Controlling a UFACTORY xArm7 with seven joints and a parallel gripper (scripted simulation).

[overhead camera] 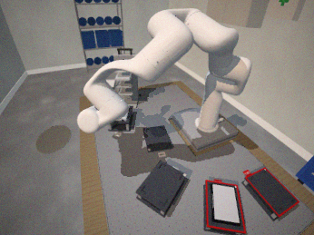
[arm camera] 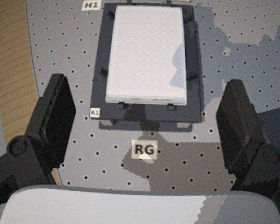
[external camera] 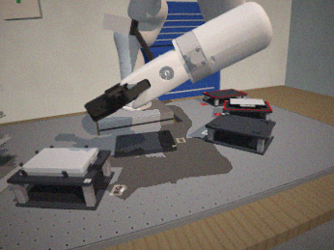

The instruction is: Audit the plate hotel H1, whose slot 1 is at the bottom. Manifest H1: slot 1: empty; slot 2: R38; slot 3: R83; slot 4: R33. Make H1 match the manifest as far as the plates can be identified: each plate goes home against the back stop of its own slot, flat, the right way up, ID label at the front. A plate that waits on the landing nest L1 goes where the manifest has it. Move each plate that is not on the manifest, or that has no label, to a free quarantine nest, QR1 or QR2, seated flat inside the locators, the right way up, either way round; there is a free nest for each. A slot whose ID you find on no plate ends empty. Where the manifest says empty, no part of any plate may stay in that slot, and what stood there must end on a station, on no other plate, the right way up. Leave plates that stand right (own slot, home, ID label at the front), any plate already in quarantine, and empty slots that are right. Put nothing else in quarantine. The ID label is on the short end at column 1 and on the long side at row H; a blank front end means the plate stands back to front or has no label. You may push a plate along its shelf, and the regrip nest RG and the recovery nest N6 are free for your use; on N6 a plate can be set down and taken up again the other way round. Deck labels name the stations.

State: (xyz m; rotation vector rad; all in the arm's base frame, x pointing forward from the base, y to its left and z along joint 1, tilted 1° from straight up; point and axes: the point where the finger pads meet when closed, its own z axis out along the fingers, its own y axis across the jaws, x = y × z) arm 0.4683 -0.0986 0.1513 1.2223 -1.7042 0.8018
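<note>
Right now my hand is 11 cm above the white well plate, 10 cm to the left of it and 3 cm past it. Also, from my hand: raised regrip nest RG: 13 cm below, 10 cm to the right, 3 cm behind; then plate labelled R83: 27 cm to the right, 9 cm behind, 3 cm above; then RG label: 18 cm below.
</note>
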